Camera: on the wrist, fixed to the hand. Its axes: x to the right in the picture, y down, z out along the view.
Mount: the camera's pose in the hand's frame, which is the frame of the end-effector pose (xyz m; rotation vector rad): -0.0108 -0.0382 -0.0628 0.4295 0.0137 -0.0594
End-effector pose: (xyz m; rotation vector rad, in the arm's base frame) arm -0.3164 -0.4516 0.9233 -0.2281 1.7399 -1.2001
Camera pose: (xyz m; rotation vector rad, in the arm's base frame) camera -0.3736 -0.4253 0.9628 -0.0138 1.4517 -1.5867
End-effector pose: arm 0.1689 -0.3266 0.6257 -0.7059 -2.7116 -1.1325
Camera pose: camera 0.1565 -0.3978 0.6429 -0.5490 -2.8353 -0.5247
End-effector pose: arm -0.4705 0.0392 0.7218 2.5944 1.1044 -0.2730
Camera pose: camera -0.5023 0.0791 0.7758 -2.7616 -1.1696 0.5288
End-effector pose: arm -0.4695 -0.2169 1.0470 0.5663 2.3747 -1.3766
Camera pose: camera -0.4847 -0.1810 1.1102 0.6173 2.1239 -1.9317
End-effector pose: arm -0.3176 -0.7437 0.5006 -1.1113 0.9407 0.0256
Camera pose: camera -0.3466 -0.8059 0.5290 -0.7406 0.8735 -0.2237
